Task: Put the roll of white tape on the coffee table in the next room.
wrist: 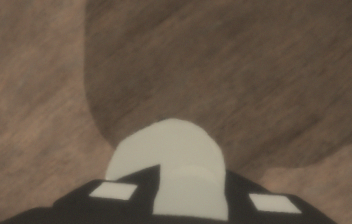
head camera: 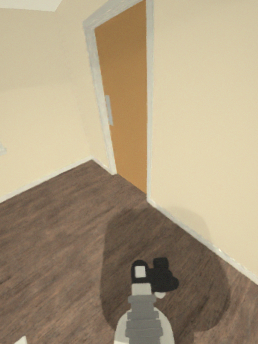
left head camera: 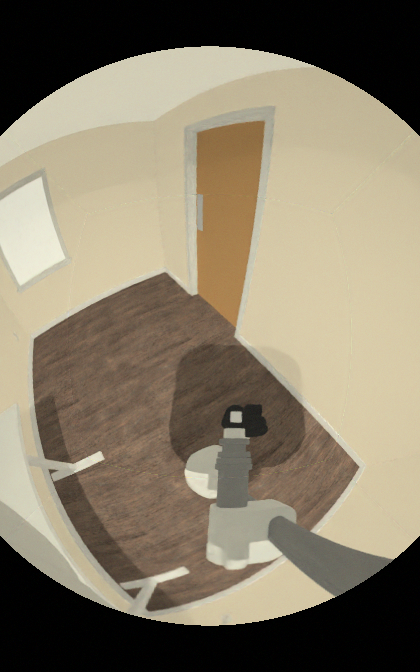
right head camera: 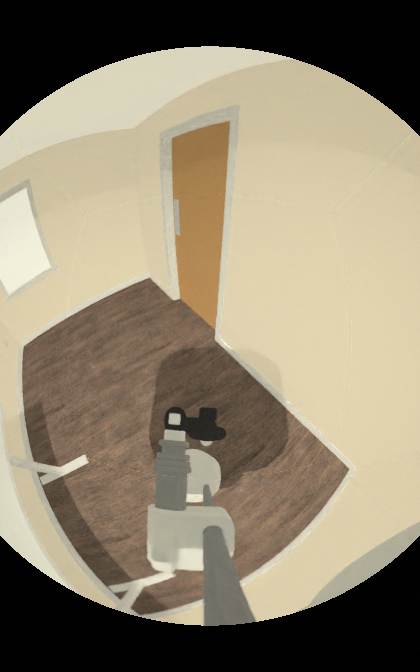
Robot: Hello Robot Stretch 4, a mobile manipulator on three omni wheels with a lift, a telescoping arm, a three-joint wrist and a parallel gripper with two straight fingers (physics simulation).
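Seen in the pictures: gripper, fingertip midpoint: (wrist: 191,183); robot's base at its link origin: (wrist: 171,168).
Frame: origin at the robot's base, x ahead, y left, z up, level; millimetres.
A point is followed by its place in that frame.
Observation:
My gripper (head camera: 154,277) (left head camera: 247,421) (right head camera: 199,426) (wrist: 191,183) @[z 720, x 213, y -88 mm] points down above the dark wood floor. Its black fingers stand apart at the bottom of the wrist view, with a pale, rounded roll of white tape (wrist: 190,184) @[z 744, x 221, y -87 mm] between them. A small pale bit of the tape (head camera: 160,295) @[z 744, x 186, y -86 mm] (right head camera: 206,443) shows under the gripper in the head and right head views; the rest is hidden by the gripper. The coffee table does not show in these views.
An orange-brown door panel (head camera: 125,95) @[z 1328, x 1747, y 28 mm] (left head camera: 227,215) (right head camera: 201,220) fills a grey frame ahead. A beige wall (head camera: 207,120) @[z 1244, x 966, y -518 mm] runs along the right. White furniture feet (left head camera: 77,466) (right head camera: 62,469) stand at the left. A window (left head camera: 34,232) is at upper left.

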